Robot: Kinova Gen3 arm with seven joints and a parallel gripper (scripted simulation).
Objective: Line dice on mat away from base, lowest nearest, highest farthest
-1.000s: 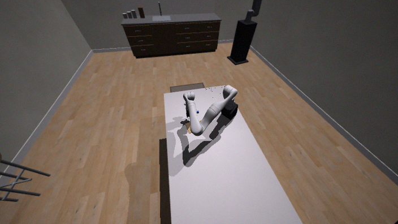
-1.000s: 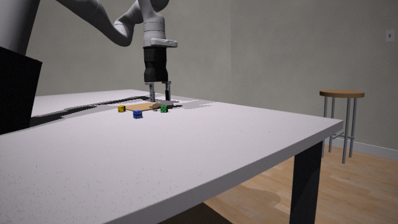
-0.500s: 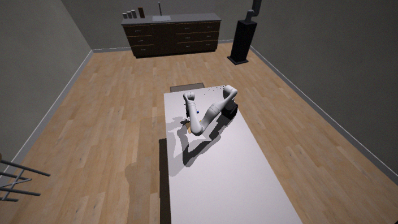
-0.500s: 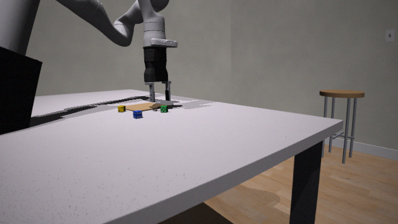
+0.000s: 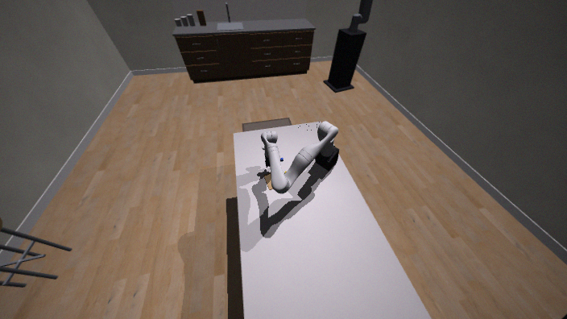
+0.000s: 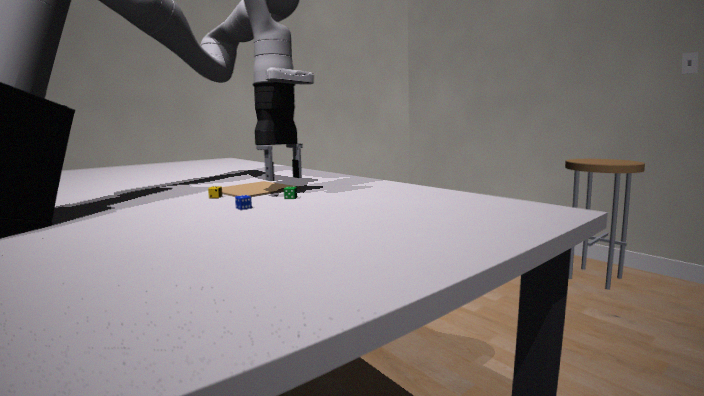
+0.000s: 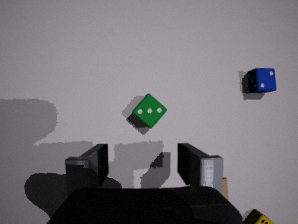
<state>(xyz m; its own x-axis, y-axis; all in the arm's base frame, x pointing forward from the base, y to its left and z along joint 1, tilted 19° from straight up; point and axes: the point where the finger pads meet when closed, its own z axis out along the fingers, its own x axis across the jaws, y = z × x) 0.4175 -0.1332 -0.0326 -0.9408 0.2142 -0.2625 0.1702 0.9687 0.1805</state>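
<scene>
The green die lies 40 mm below my hand, 30 mm to the right of it and 10 mm behind it. From my hand the other things lie so: tan mat (110 mm to the left, 50 mm below); yellow die (90 mm to the left, 90 mm behind, 40 mm below); blue die (120 mm behind, 40 mm to the right, 40 mm below).
</scene>
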